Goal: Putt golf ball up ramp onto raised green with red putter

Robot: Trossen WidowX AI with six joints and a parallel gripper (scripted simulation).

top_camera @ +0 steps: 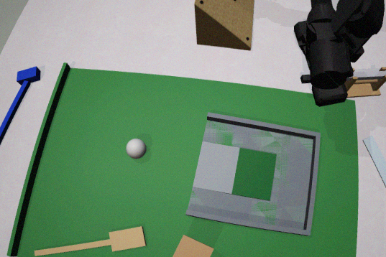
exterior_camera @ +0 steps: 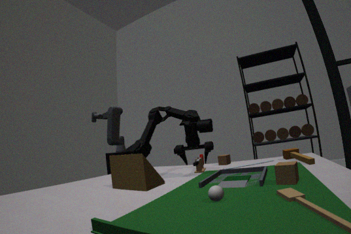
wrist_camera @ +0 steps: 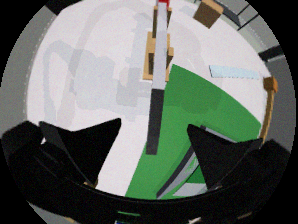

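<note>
My gripper tip is 130 mm to the right of the wooden stand, 40 mm past it and 20 mm above it. Also, from my gripper tip: white golf ball: 350 mm to the right, 220 mm ahead, 40 mm below; then pale strip: 230 mm to the left, 210 mm ahead, 60 mm below; then green mat: 260 mm ahead, 230 mm to the right, 60 mm below.
</note>
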